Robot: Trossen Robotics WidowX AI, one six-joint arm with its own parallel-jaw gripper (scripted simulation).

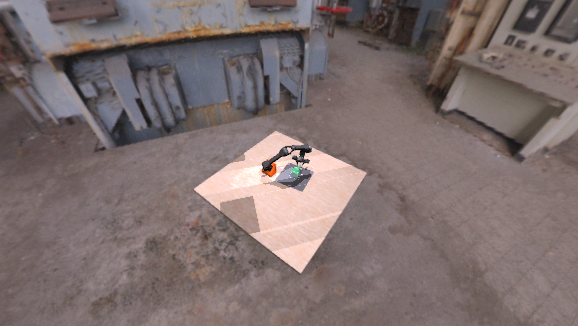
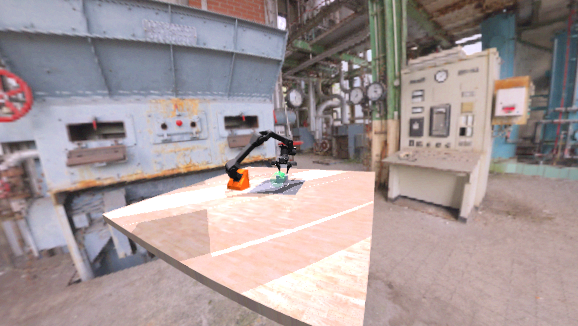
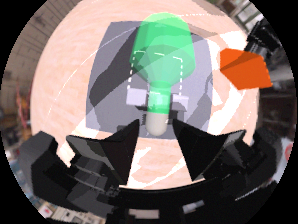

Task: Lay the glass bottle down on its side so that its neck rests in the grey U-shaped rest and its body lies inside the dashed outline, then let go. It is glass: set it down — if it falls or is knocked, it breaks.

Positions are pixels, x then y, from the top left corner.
Labels:
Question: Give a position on a grey mat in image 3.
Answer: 106, 110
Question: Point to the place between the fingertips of the gripper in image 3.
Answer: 156, 121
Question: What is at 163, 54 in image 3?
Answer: A green glass bottle.

